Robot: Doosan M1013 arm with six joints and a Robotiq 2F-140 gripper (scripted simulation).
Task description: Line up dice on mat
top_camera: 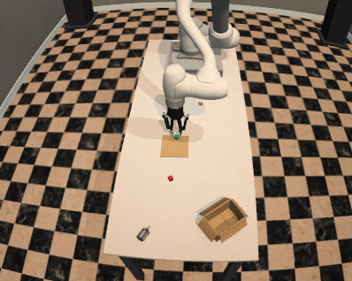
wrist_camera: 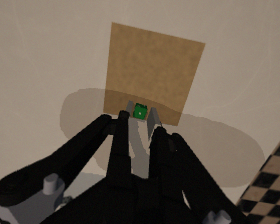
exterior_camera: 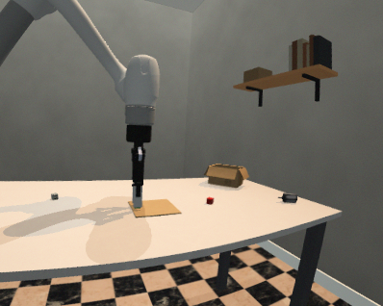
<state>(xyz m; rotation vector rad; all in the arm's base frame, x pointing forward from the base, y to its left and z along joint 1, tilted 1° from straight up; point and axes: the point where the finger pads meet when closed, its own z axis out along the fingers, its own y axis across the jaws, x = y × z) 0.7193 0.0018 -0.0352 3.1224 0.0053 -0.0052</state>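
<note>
The green die is 3 cm below my hand. Round my hand: red die: 26 cm ahead, 1 cm to the left, 3 cm below; then white die: 28 cm behind, 10 cm to the left, 3 cm below; then tan mat: 5 cm ahead, 4 cm below.
</note>
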